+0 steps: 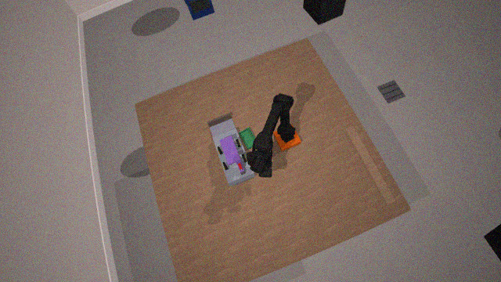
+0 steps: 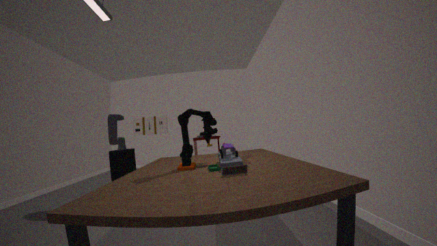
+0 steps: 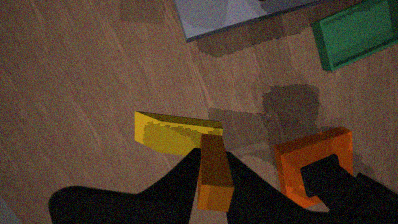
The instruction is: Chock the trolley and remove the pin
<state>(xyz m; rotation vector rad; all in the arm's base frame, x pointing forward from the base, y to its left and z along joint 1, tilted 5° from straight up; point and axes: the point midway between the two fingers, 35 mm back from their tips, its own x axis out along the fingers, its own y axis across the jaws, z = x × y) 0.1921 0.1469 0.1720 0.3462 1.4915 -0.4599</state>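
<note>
My gripper tip is now 130 mm short of the red-headed stop pin, 50 mm to the left of it and 50 mm above it. Round my gripper tip: yellow chock 20 mm to the left, 10 mm below, 10 mm ahead; purple trolley 160 mm to the right, 140 mm ahead, 60 mm below.
</note>
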